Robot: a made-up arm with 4 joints.
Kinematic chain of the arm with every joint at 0, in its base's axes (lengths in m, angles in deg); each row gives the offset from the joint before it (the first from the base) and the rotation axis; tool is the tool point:
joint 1: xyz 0 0 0.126 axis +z
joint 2: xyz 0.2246 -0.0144 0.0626 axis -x
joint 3: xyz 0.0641 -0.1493 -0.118 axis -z
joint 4: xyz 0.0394 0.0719 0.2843 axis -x
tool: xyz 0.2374 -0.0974 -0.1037
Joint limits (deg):
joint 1: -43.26..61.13
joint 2: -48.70..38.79
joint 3: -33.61..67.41
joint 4: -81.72..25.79
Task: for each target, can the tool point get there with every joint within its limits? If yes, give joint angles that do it. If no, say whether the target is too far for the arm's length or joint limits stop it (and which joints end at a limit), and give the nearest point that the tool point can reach.
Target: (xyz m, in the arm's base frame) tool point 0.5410 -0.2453 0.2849
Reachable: yes | joints -6.34 10.08 1.33 1.49
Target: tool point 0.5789 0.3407 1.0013
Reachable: no: too far | nearest point 0.4239 0.2336 0.5327 | short by 0.505 m
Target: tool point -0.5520 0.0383 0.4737
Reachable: no: joint limits stop it (at a limit: joint 1, joint 3, joint 4) | nearest point 0.0051 -0.4889 0.4755 | short by 0.767 m
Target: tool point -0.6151 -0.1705 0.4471
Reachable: no: joint limits stop it (at a limit: joint 1, joint 3, joint 4) | nearest point -0.0365 -0.5331 0.3826 | short by 0.686 m
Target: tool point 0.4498 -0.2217 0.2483
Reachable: yes | joints -31.73 -16.31 -20.72 -70.40
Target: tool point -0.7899 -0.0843 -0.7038
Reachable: no: too far | nearest point -0.0162 -0.5116 -0.0570 | short by 1.095 m
